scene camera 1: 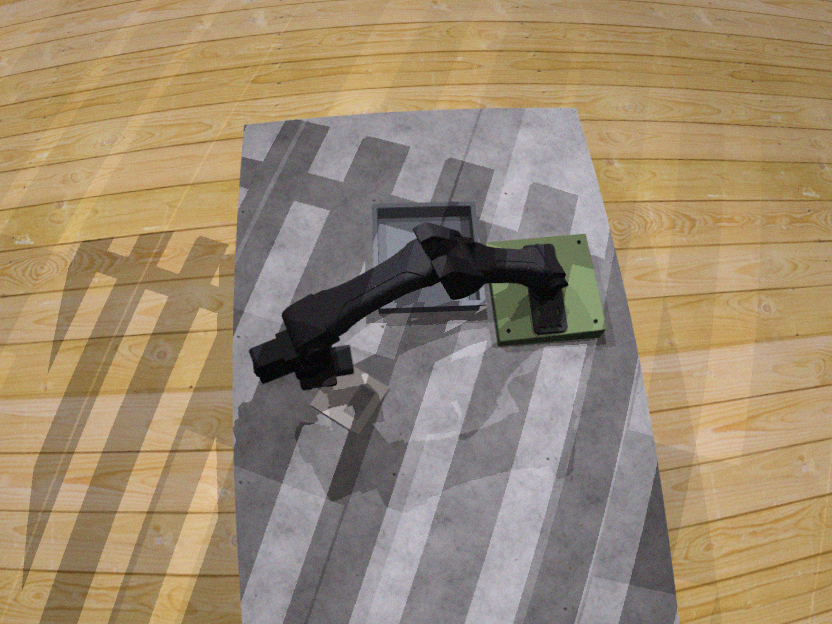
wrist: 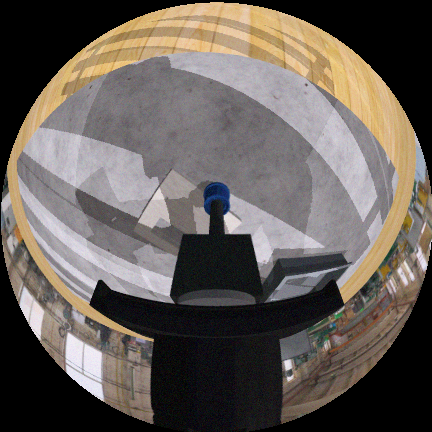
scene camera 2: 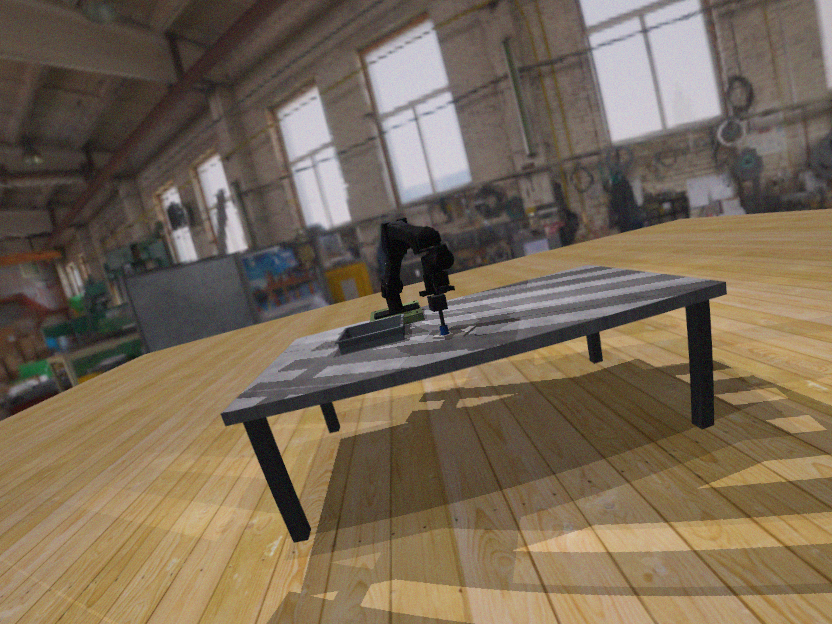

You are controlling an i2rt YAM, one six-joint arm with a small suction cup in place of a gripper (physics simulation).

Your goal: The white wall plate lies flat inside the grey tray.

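Observation:
The white wall plate (scene camera 1: 342,414) (wrist: 155,211) lies flat on the grey table, in front of the tray and outside it, crossed by hard shadows. My suction cup (scene camera 2: 442,329) (wrist: 217,196) points down over the plate's right part, close to its surface, and holds nothing. In the overhead view the arm's wrist block hides the cup and part of the plate.
The arm stands on a green base plate (scene camera 1: 581,297) right of the tray, and its links reach across the tray's front. The table (scene camera 1: 537,495) (scene camera 2: 575,303) has striped shadows; its left edge is near the wrist.

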